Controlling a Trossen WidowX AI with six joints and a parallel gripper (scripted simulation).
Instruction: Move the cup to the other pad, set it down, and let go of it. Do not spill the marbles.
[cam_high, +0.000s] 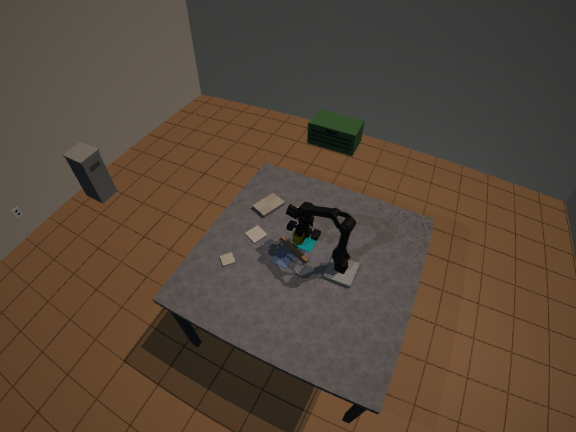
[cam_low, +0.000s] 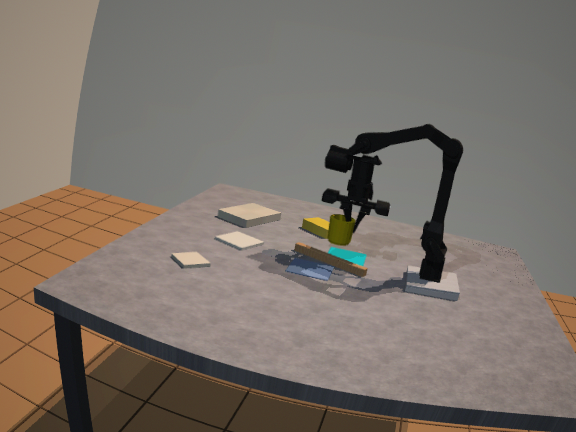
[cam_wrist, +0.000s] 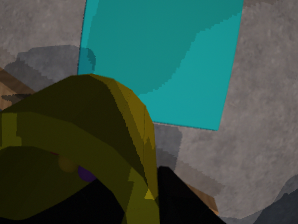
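Now: gripper tip 100 mm above the cyan pad, 50 mm to the left of it and 10 mm short of it. The rest, counted from my gripper tip: cup (20 mm ahead); then marble (30 mm ahead, 20 mm to the left, 20 mm below); then wooden bar (90 mm below, 40 mm to the left, 30 mm ahead).
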